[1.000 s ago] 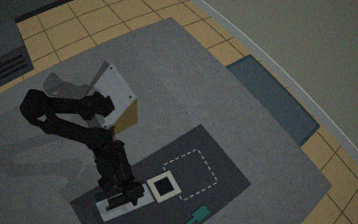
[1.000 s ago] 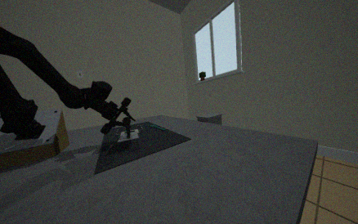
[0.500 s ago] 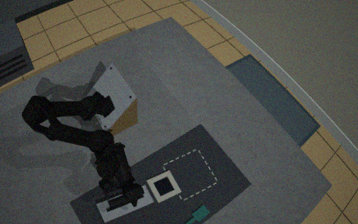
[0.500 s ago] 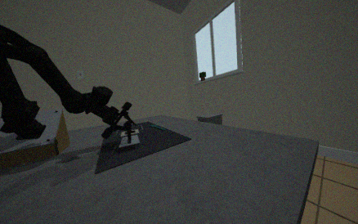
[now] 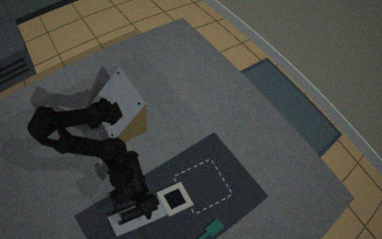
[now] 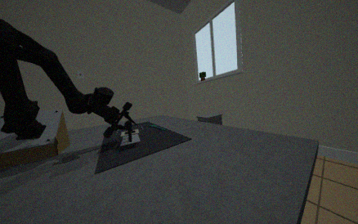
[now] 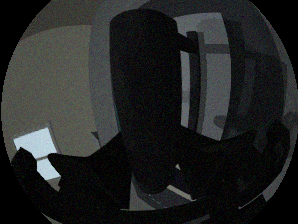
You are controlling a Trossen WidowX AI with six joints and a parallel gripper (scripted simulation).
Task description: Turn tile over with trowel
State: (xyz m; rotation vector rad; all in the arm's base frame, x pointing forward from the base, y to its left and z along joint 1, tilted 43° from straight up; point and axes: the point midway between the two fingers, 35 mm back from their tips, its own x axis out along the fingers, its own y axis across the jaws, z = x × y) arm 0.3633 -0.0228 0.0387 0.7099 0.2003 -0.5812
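Now: gripper tip 100 mm to the right of the dark mat, 80 mm above it and 10 mm short of it. The rest, counted from my gripper tip: trowel 30 mm behind, 10 mm below; then small teal piece 140 mm to the left, 140 mm ahead, 50 mm below; then tile 120 mm to the left, 50 mm below, 30 mm behind.
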